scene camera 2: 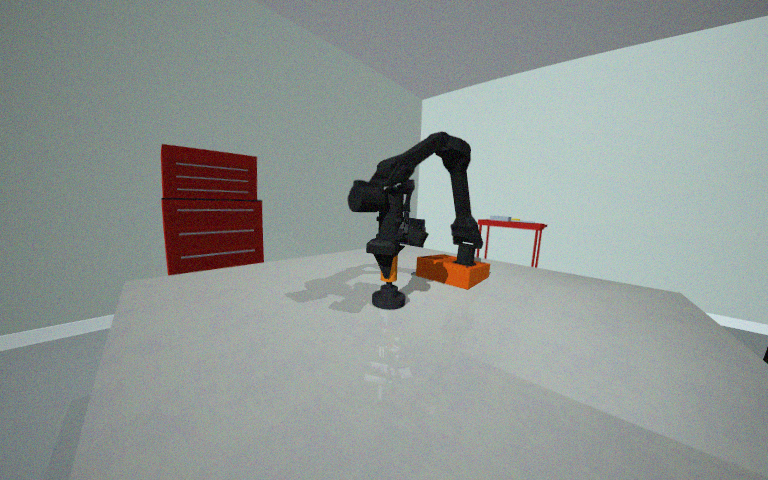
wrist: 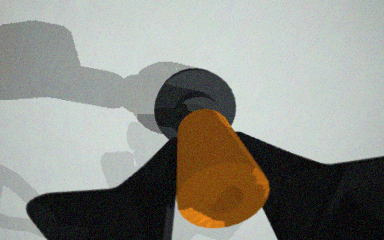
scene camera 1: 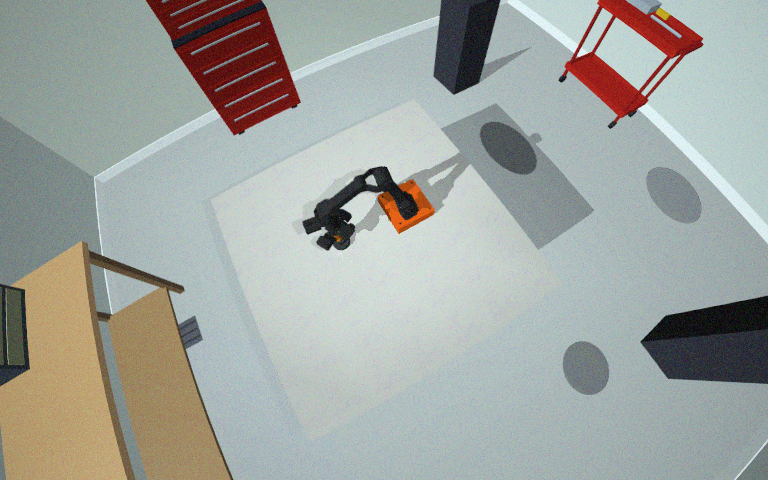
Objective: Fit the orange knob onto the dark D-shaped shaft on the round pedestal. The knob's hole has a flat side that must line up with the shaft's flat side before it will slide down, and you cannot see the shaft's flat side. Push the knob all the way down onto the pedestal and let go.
Labels:
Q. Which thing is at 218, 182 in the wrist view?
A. An orange knob.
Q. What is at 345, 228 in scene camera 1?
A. My gripper.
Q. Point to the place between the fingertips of my gripper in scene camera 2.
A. At 388, 275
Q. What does my gripper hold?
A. An orange knob.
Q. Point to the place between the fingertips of my gripper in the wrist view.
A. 205, 140

